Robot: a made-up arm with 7 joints. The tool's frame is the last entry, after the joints.
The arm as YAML. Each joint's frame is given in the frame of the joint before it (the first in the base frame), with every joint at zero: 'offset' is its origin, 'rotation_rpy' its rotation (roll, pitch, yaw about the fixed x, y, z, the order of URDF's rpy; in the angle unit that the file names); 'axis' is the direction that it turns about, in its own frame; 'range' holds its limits. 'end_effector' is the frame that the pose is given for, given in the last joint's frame.
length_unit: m
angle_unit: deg
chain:
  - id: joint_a
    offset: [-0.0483, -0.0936, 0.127]
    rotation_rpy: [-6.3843, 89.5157, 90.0]
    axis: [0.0, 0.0, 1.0]
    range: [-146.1, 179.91]
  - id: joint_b
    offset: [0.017, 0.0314, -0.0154]
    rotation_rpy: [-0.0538, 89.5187, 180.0]
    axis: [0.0, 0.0, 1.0]
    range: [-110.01, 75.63]
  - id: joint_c
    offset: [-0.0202, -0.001, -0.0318]
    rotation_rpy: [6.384, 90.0, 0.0]
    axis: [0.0, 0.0, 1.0]
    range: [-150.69, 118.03]
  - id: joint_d
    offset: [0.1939, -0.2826, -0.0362]
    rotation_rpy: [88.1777, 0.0, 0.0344]
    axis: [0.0, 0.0, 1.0]
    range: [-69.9, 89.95]
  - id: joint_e
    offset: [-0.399, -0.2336, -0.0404]
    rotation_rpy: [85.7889, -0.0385, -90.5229]
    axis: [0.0, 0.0, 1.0]
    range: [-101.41, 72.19]
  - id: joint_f
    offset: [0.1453, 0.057, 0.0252]
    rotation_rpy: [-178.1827, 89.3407, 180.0]
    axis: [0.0, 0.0, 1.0]
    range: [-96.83, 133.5]
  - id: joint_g
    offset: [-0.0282, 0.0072, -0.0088]
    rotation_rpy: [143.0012, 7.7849, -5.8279]
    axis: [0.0, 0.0, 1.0]
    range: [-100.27, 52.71]
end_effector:
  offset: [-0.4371, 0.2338, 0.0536]
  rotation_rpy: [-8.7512, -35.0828, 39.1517]
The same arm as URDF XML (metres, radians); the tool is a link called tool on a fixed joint. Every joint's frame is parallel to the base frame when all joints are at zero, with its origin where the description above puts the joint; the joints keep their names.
<robot name="arm">
<joint name="joint_a" type="revolute"><parent link="base"/><child link="link1"/><origin xyz="-0.0483 -0.0936 0.127" rpy="0 0 0"/><axis xyz="-0.111196 0.993763 0.0084"/><limit lower="-2.5499" upper="3.14"/></joint>
<joint name="joint_b" type="revolute"><parent link="link1"/><child link="link2"/><origin xyz="-0.0295 -0.0187 -0.0172" rpy="0 0 0"/><axis xyz="0 0 1"/><limit lower="-1.92" upper="1.32"/></joint>
<joint name="joint_c" type="revolute"><parent link="link2"/><child link="link3"/><origin xyz="-0.0032 0.02 -0.0318" rpy="0 0 0"/><axis xyz="0 -1 0"/><limit lower="-2.63" upper="2.06"/></joint>
<joint name="joint_d" type="revolute"><parent link="link3"/><child link="link4"/><origin xyz="-0.2826 0.0362 -0.1939" rpy="0 0 0"/><axis xyz="-0.999494 -0.0318 -0.0006"/><limit lower="-1.22" upper="1.5699"/></joint>
<joint name="joint_e" type="revolute"><parent link="link4"/><child link="link5"/><origin xyz="0.0327 0.2348 0.399" rpy="0 0 0"/><axis xyz="-0.073701 -0.0115 0.997214"/><limit lower="-1.7699" upper="1.26"/></joint>
<joint name="joint_f" type="revolute"><parent link="link5"/><child link="link6"/><origin xyz="-0.0634 0.1431 0.0222" rpy="0 0 0"/><axis xyz="0 1 0"/><limit lower="-1.69" upper="2.33"/></joint>
<joint name="joint_g" type="revolute"><parent link="link6"/><child link="link7"/><origin xyz="-0.0093 -0.0088 0.0276" rpy="0 0 0"/><axis xyz="0.573591 -0.791287 0.211797"/><limit lower="-1.75" upper="0.92"/></joint>
<joint name="tool_joint" type="fixed"><parent link="link7"/><child link="tool"/><origin xyz="0.1422 0.1562 0.4516" rpy="0.693 0.4854 -0.2662"/></joint>
<link name="base"/>
<link name="link1"/>
<link name="link2"/>
<link name="link3"/>
<link name="link4"/>
<link name="link5"/>
<link name="link6"/>
<link name="link7"/>
<link name="tool"/>
</robot>

